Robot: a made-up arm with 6 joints. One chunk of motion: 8 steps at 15 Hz.
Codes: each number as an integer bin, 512 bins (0 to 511) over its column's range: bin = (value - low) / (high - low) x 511, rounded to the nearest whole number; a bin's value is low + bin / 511 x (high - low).
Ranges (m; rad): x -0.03..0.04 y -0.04..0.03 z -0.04..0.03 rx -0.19..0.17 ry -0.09..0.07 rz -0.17..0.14
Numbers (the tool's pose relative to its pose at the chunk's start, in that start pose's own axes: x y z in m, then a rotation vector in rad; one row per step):
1: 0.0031 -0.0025 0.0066 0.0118 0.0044 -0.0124
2: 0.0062 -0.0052 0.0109 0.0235 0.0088 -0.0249
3: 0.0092 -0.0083 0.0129 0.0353 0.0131 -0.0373
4: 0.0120 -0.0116 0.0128 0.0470 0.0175 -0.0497
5: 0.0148 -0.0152 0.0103 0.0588 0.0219 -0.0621
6: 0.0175 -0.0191 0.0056 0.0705 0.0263 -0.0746
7: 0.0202 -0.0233 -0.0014 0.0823 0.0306 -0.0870
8: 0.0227 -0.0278 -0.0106 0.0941 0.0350 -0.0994
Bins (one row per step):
1: 242 274 340 286 301 260
2: 264 254 372 303 316 239
3: 286 231 386 320 329 219
4: 307 207 385 336 343 198
5: 327 181 367 353 357 178
6: 347 153 333 370 371 157
7: 366 122 282 387 385 137
8: 385 89 215 403 399 116

